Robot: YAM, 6 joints.
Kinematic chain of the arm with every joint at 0, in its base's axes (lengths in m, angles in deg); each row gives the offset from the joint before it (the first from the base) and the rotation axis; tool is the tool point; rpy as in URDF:
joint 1: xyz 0 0 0.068 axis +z
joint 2: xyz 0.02 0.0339 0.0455 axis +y
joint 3: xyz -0.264 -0.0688 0 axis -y
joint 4: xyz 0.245 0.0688 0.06 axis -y
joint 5: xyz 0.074 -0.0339 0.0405 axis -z
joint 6: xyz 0.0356 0 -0.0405 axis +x
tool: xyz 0 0 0 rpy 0 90 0
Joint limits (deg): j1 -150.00..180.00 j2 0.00..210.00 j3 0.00..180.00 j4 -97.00..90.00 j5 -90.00..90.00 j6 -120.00..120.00
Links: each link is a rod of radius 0.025 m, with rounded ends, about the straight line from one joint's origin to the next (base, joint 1, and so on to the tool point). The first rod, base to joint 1, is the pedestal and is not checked.
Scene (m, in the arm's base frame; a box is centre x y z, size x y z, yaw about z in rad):
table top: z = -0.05
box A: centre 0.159 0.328 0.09 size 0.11 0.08 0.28 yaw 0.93
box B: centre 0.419 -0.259 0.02 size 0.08 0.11 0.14 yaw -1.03
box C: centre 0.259 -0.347 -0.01 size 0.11 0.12 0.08 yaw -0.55
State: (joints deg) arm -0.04 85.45 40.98 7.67 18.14 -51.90
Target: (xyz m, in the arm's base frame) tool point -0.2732 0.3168 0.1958
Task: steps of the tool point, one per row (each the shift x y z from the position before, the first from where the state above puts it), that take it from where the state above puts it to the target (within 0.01 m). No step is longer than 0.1 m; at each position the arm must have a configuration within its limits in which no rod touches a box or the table.
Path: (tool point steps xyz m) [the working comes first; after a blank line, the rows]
Joints at the target: 131.32 107.40 65.35 14.81 6.43 -51.90
Straight joint move there: touches box A.

1: 0.0104 0.0730 0.0235
2: -0.0094 0.0761 0.0245
3: -0.0298 0.0735 0.0254
4: -0.0490 0.0651 0.0262
5: -0.0655 0.0516 0.0268
6: -0.0771 0.0410 -0.0211
7: -0.0875 0.0212 -0.0221
8: -0.0924 -0.0013 -0.0228
9: -0.0913 -0.0247 -0.0236
10: -0.0839 -0.0474 -0.0243

